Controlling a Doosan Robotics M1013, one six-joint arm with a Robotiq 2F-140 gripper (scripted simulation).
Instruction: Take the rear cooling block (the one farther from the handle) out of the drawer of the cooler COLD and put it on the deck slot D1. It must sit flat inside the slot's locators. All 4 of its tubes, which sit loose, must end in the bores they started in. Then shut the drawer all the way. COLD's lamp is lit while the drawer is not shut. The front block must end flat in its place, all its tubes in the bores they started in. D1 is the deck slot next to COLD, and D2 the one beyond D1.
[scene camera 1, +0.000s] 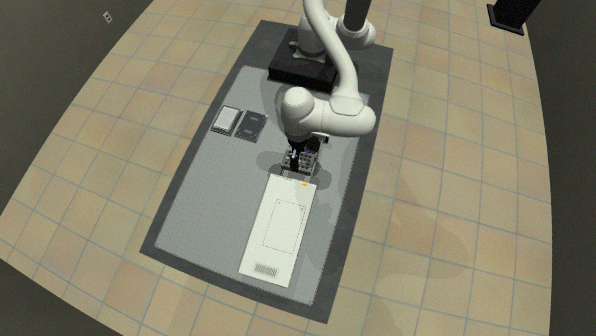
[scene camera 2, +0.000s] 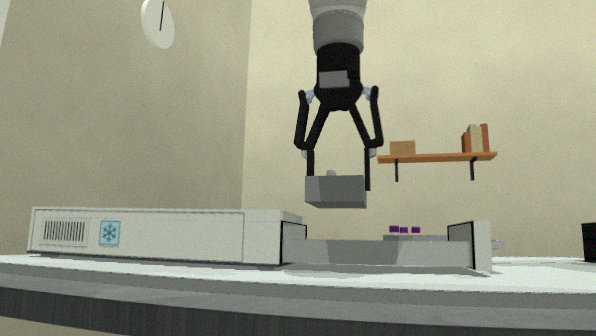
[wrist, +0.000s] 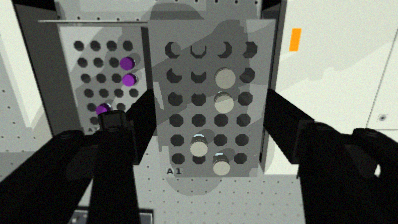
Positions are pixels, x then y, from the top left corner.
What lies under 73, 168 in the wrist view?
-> My gripper.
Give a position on a cooler COLD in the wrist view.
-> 330, 66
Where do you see my gripper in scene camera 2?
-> At 338, 190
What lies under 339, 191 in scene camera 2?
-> A cooling block.
